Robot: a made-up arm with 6 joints. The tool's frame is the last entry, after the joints. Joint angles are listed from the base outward.
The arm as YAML. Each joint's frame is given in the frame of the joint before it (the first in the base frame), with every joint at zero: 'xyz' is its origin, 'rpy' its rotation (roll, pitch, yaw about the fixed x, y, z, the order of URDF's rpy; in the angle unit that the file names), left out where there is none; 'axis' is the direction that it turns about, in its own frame. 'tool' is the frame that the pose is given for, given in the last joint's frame.
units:
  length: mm
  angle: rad
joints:
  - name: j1
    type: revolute
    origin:
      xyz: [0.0, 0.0, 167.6]
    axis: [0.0, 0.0, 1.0]
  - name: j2
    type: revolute
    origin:
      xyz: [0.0, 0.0, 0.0]
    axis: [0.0, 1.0, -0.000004]
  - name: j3
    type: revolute
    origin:
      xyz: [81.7, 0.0, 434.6]
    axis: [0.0, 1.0, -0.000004]
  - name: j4
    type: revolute
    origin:
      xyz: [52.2, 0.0, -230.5]
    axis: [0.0, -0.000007, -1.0]
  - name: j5
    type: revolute
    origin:
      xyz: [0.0, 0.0, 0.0]
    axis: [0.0, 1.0, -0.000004]
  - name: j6
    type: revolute
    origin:
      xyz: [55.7, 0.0, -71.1]
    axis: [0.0, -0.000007, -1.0]
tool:
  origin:
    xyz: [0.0, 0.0, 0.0]
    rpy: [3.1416, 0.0, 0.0]
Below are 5 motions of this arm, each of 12 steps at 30 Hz.
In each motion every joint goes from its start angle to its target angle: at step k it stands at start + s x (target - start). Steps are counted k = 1, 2, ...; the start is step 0. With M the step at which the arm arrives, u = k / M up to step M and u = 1 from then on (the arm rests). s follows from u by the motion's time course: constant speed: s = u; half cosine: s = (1 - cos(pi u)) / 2; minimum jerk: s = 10 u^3 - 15 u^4 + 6 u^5.
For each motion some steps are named. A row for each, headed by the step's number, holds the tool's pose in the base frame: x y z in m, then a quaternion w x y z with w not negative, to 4 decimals.
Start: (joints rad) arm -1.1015 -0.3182 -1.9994 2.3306 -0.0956 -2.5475
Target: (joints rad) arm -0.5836 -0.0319 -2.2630 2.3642 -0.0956 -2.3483
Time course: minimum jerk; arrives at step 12
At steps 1, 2, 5, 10, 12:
1: 0.0294 -0.1569 0.8139 0.5621 0.3754 -0.2125 0.7057
2: 0.0338 -0.1599 0.8142 0.5539 0.3766 -0.2110 0.7119
5: 0.0842 -0.1849 0.8154 0.4663 0.3890 -0.1951 0.7702
10: 0.2058 -0.1944 0.8074 0.2758 0.4115 -0.1615 0.8535
12: 0.2132 -0.1931 0.8065 0.2643 0.4127 -0.1595 0.8570

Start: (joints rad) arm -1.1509 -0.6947 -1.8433 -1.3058 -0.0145 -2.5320
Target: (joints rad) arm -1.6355 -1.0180 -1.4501 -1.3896 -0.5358 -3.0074
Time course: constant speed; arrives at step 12
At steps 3, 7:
3: 0.0221 0.1437 0.8128 0.4905 -0.0029 0.2958 -0.8197
7: 0.0495 0.1785 0.7719 0.3646 -0.0866 0.3045 -0.8757

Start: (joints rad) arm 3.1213 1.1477 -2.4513 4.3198 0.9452 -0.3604
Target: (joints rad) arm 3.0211 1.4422 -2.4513 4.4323 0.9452 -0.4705
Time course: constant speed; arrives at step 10
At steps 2, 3, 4, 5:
2: -0.7538 0.0538 0.2024 0.0715 -0.4676 0.4861 0.7348
3: -0.7539 0.0614 0.1799 0.0848 -0.4779 0.4900 0.7241
4: -0.7531 0.0691 0.1574 0.0980 -0.4880 0.4938 0.7130
5: -0.7517 0.0767 0.1349 0.1110 -0.4980 0.4974 0.7016

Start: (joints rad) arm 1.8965 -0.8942 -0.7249 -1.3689 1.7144 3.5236
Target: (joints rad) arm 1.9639 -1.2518 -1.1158 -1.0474 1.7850 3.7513
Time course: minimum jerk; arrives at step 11
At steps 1, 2, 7, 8, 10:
1: 0.0776 0.0100 0.5537 0.5563 -0.4866 0.6059 -0.2943
2: 0.0795 0.0042 0.5565 0.5568 -0.4809 0.6169 -0.2797
7: 0.1239 -0.1153 0.5849 0.5219 -0.3714 0.7679 0.0066
8: 0.1338 -0.1394 0.5847 0.5071 -0.3512 0.7847 0.0611
10: 0.1437 -0.1627 0.5827 0.4906 -0.3320 0.7976 0.1134

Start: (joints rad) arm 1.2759 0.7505 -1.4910 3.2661 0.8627 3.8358
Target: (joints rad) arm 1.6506 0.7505 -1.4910 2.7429 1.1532 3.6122
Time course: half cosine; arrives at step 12
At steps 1, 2, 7, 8, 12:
1: 0.1793 0.5969 0.2417 0.5976 -0.6793 -0.1469 -0.3998
2: 0.1680 0.6010 0.2428 0.6040 -0.6685 -0.1680 -0.4001
7: 0.0304 0.6303 0.2551 0.6733 -0.5070 -0.3772 -0.3839
8: -0.0009 0.6320 0.2576 0.6871 -0.4641 -0.4140 -0.3756
12: -0.0669 0.6295 0.2623 0.7140 -0.3680 -0.4797 -0.3531

